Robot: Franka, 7 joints.
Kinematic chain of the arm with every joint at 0, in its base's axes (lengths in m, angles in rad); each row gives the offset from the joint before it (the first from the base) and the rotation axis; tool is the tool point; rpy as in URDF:
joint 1: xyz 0 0 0.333 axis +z
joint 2: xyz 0 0 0 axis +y
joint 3: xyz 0 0 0.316 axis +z
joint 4: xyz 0.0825 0 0 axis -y
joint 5: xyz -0.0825 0 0.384 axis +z
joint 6: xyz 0 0 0 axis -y
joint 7: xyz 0.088 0 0 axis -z
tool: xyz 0 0 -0.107 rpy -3.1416 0 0
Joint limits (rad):
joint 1: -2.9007..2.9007
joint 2: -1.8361..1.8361
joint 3: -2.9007..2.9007
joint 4: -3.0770..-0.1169
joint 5: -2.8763..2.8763
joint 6: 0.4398..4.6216
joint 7: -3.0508..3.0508
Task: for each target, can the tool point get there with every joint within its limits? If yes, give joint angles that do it. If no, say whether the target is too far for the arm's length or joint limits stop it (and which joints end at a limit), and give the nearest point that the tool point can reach.
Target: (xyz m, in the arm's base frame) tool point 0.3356 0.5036 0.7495
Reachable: yes | joints -1.9674 -0.5714 2.3023 -0.8295 1.9709 0.8371 -0.3014
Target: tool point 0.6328 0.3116 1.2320
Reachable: no: too far | nearest point 0.4751 0.2339 1.0079 | short by 0.285 m
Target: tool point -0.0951 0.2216 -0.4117
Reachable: no: joint limits stop it (at a limit: joint 2) | nearest point -0.0966 0.2251 -0.3594 | short by 0.052 m
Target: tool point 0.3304 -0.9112 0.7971
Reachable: no: too far | nearest point 0.2638 -0.7274 0.7035 | short by 0.217 m
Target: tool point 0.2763 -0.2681 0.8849
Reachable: yes | joints 2.3622 -1.5406 -0.2390 -1.5520 -1.6140 3.5716 1.3791
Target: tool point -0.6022 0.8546 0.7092
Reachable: no: too far | nearest point -0.4650 0.6599 0.6235 | short by 0.253 m
